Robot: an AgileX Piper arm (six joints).
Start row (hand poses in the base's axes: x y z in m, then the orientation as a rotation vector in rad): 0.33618, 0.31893, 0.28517, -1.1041, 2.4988, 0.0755
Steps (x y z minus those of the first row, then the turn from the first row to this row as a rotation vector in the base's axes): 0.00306, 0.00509, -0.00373, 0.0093, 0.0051, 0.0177; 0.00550, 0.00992, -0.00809, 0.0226, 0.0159, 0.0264; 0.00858, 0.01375, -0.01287, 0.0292, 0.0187, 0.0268; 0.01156, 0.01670, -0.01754, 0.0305, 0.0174, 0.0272; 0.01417, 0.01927, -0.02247, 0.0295, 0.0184, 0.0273; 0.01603, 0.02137, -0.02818, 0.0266, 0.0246, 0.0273; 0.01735, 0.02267, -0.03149, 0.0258, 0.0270, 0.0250; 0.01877, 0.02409, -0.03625, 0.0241, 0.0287, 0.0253; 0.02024, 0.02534, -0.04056, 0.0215, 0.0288, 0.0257
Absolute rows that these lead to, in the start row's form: 0.33924, 0.32402, 0.28144, -1.1237, 2.4909, 0.0950; 0.34168, 0.32885, 0.27708, -1.1317, 2.4915, 0.1202; 0.34476, 0.33268, 0.27230, -1.1302, 2.4916, 0.1301; 0.34774, 0.33563, 0.26763, -1.1298, 2.4898, 0.1310; 0.35035, 0.33820, 0.26270, -1.1306, 2.4910, 0.1304; 0.35221, 0.34030, 0.25699, -1.1332, 2.4973, 0.1305; 0.35353, 0.34160, 0.25368, -1.1312, 2.5009, 0.1302; 0.35495, 0.34302, 0.24892, -1.1327, 2.5028, 0.1292; 0.35642, 0.34427, 0.24461, -1.1343, 2.5035, 0.1261
